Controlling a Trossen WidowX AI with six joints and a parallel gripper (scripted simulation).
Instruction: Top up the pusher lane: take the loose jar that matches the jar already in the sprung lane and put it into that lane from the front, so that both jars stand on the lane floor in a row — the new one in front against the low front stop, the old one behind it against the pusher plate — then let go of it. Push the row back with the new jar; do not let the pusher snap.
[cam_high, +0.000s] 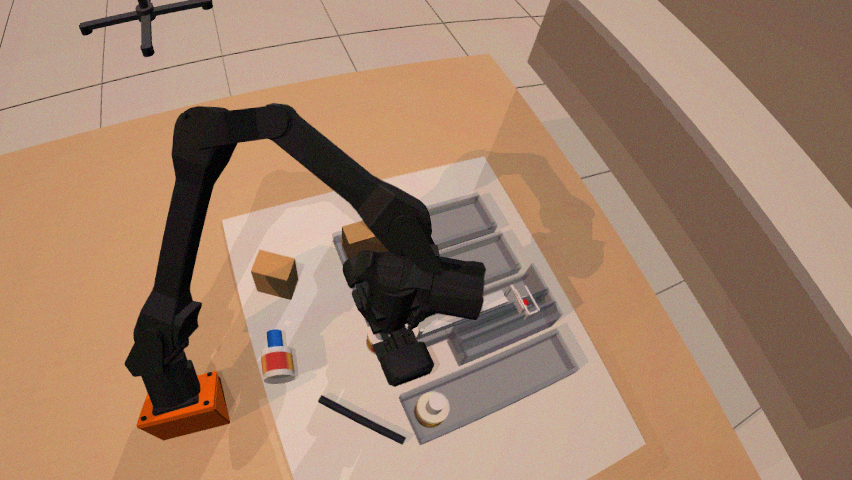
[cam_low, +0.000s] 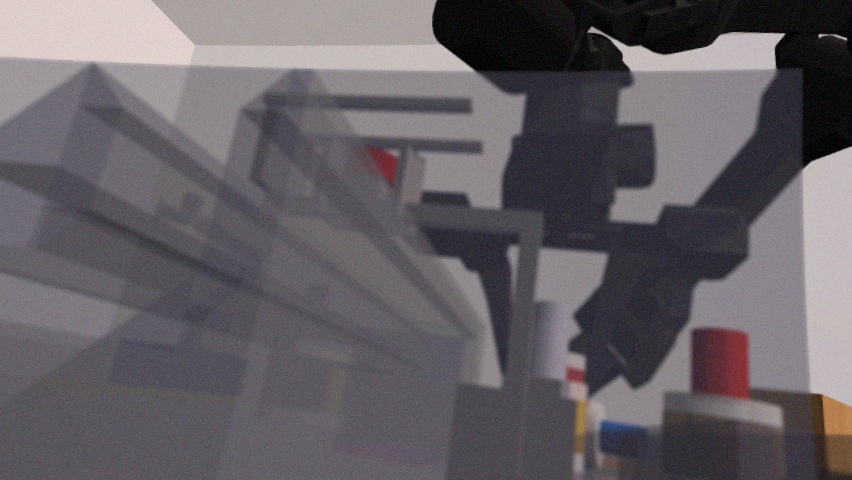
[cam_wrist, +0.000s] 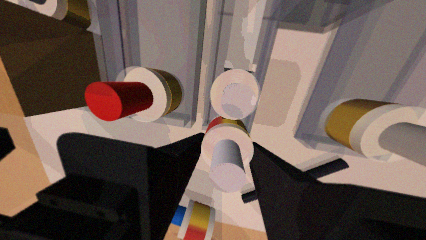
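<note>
Now: the black bar 70 mm behind my gripper tip, 100 mm to the right of it and 40 mm below it. Also, from my gripper tip: red mark (230 mm ahead, 40 mm to the right, 20 mm above); sprung lane (170 mm ahead, 20 mm to the right, 30 mm below).
</note>
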